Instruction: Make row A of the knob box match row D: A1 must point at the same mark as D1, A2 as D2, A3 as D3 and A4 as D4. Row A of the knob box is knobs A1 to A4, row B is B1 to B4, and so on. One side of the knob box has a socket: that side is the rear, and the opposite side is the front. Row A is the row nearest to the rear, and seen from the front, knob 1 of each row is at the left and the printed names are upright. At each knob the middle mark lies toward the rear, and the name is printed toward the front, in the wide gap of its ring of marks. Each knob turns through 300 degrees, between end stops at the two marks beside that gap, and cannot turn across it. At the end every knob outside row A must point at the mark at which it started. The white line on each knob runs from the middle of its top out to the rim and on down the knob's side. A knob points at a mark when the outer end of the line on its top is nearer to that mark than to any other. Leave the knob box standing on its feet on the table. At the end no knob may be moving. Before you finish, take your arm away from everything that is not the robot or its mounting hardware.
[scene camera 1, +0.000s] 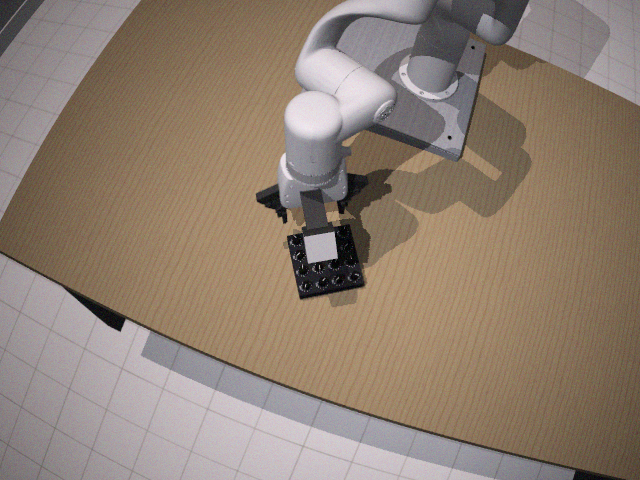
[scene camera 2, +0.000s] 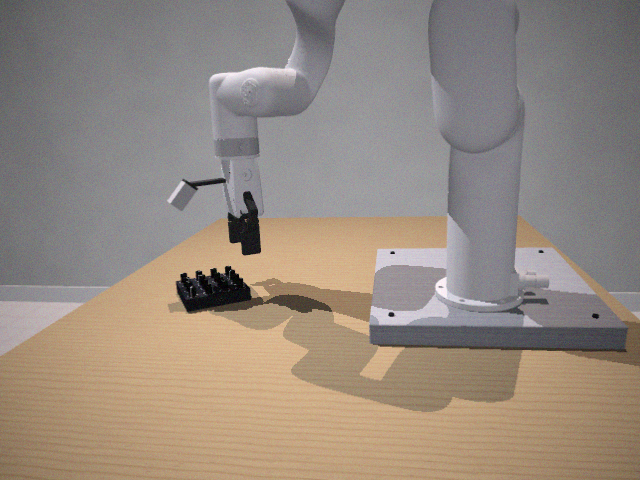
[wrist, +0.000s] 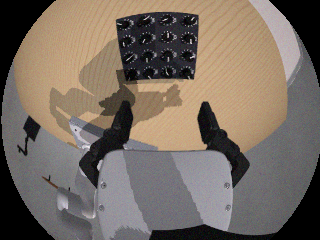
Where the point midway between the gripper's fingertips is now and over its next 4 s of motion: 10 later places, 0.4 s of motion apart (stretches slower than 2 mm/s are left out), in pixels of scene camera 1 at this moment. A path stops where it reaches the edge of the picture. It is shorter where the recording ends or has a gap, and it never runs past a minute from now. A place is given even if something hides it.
The gripper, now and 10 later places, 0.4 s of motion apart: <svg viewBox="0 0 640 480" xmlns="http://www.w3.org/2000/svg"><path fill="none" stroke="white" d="M311 210L316 210L326 212L335 213L344 214L344 216L344 218L344 221L344 225L344 226L344 228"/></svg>
